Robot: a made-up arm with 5 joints.
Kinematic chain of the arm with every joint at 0, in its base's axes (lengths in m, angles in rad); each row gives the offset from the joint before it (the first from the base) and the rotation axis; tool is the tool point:
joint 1: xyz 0 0 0.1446 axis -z
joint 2: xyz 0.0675 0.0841 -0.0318 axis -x
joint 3: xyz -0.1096 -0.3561 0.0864 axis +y
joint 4: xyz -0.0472 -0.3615 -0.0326 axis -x
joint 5: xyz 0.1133 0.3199 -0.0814 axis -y
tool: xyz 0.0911 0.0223 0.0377
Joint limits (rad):
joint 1: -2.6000..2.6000
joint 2: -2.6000..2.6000
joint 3: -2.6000..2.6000
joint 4: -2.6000..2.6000
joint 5: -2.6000..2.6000
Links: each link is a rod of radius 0.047 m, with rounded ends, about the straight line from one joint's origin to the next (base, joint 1, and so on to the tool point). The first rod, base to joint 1, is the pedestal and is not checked.
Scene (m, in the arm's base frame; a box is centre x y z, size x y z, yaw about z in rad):
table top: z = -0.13
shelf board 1: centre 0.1 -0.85 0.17 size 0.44 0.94 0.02 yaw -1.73
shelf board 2: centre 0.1 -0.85 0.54 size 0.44 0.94 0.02 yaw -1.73
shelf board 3: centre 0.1 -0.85 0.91 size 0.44 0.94 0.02 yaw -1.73
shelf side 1: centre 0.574 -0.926 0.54 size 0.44 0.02 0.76 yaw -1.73
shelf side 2: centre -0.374 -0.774 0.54 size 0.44 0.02 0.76 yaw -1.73
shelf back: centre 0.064 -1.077 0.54 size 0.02 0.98 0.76 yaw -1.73
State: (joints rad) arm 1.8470 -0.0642 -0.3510 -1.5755 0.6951
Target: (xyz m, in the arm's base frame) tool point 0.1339 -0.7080 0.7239
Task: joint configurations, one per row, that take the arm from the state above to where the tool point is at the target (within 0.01 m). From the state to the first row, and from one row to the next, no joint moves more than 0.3 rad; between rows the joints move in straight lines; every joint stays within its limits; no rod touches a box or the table.
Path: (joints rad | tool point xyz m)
1: 1.9411 0.2004 -0.2293 -1.6204 0.6349 | -0.5192 0.1998 0.6653
2: 2.0352 0.4650 -0.1075 -1.6652 0.5746 | -0.3819 0.1396 0.8117
3: 2.1294 0.7296 0.0142 -1.7101 0.5144 | -0.2360 0.0424 0.9121
4: 2.2235 0.9942 0.1360 -1.7549 0.4542 | -0.0995 -0.0869 0.9629
5: 2.3176 1.2588 0.2577 -1.7998 0.3940 | 0.0131 -0.2389 0.9648
6: 2.4118 1.5234 0.3794 -1.8446 0.3337 | 0.0918 -0.4015 0.9216
7: 2.5059 1.7880 0.5012 -1.8895 0.2735 | 0.1320 -0.5619 0.8390
8: 2.6000 2.0525 0.6229 -1.9343 0.2133 | 0.1339 -0.7080 0.7239

